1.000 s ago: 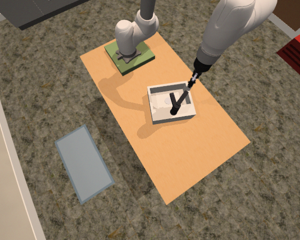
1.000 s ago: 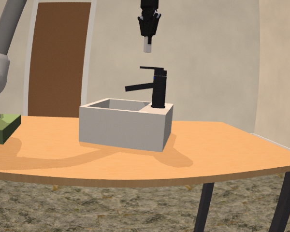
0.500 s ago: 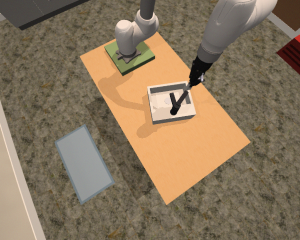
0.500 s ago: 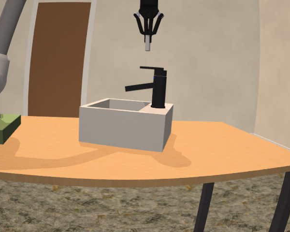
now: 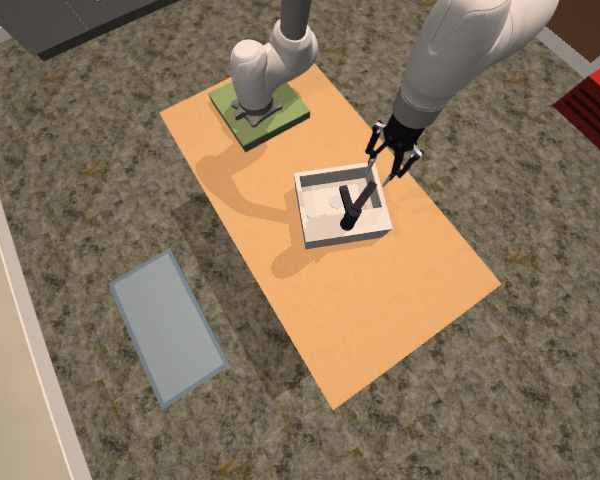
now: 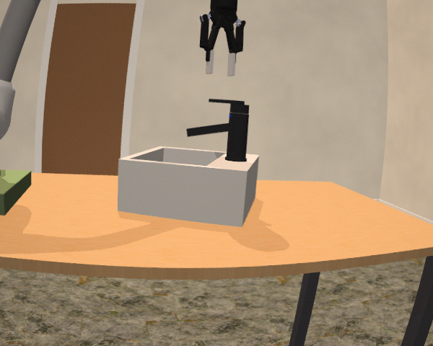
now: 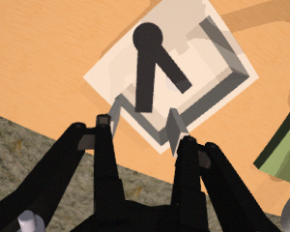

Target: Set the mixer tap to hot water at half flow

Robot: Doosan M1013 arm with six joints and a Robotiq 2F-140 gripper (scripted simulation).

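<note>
My gripper is now 10 cm above the lever, 3 cm to the left of it and 1 cm short of it. The rest, counted from my hand: black mixer tap (15 cm below, 6 cm to the right, 1 cm ahead); then white basin (33 cm below, 8 cm behind, 3 cm to the right).
</note>
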